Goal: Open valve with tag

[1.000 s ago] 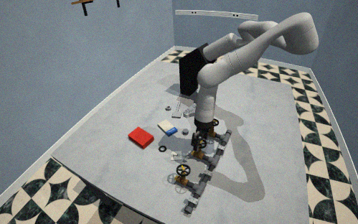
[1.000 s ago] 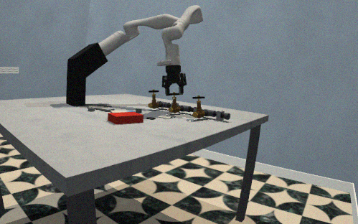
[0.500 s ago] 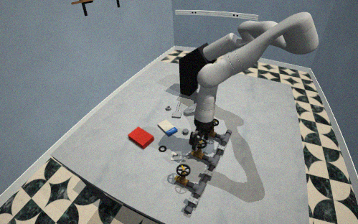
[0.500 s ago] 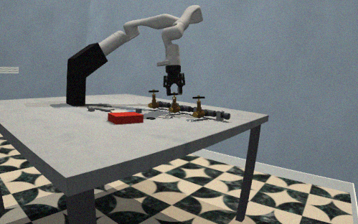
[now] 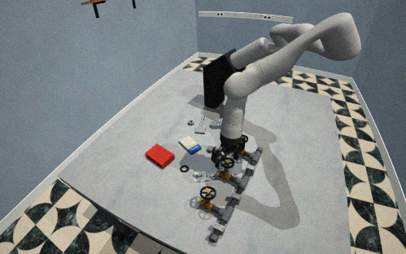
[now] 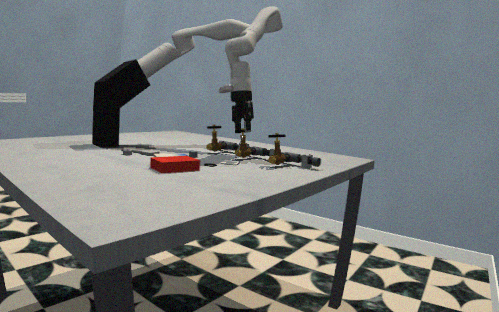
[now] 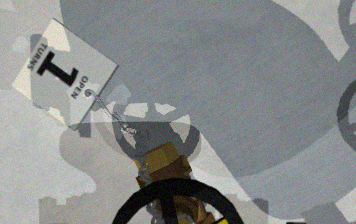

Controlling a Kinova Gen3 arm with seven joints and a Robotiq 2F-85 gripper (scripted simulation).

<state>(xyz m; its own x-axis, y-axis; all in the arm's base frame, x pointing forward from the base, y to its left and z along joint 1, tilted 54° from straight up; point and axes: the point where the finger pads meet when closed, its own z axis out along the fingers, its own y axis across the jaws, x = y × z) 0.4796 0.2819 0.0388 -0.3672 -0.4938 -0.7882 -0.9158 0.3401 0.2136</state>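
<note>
The white tag is 10 cm below my hand, 9 cm to the right of it and 5 cm ahead of it. From my hand the other things lie so: red box: 32 cm to the right, 8 cm below, 6 cm ahead; small grey cylinder: 14 cm to the right, 10 cm behind, 9 cm below; white-and-blue box: 24 cm to the right, 9 cm below, 8 cm behind.
</note>
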